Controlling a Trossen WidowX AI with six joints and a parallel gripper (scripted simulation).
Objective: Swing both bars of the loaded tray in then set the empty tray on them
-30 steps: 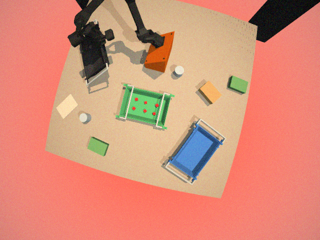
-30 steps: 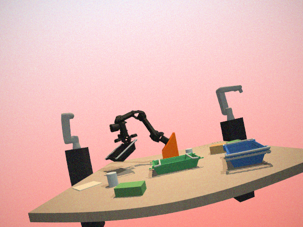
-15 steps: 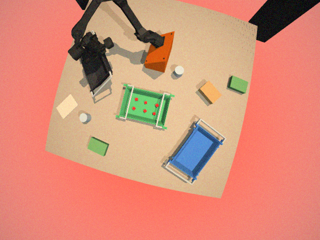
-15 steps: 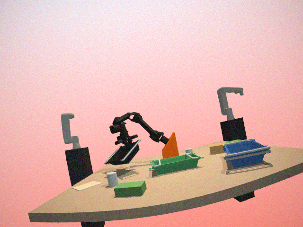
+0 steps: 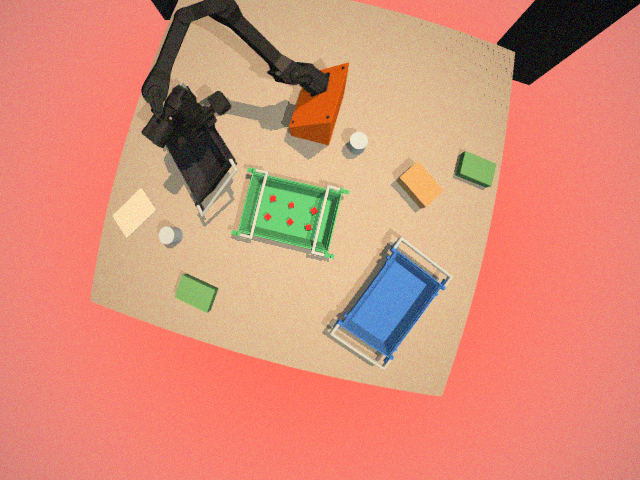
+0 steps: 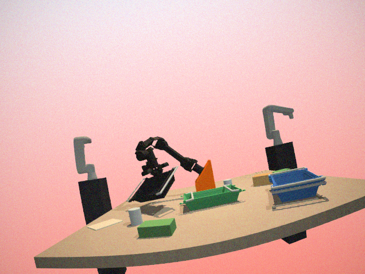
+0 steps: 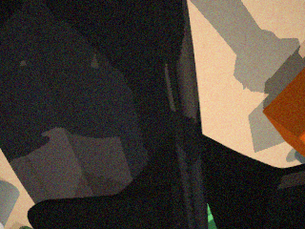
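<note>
My gripper tip is now 6 cm short of the black tray and 6 cm to the left of it. Also, from my gripper tip: cream card 27 cm ahead, 29 cm to the right, 14 cm below; orange block 4 cm ahead, 63 cm to the left, 11 cm below.
</note>
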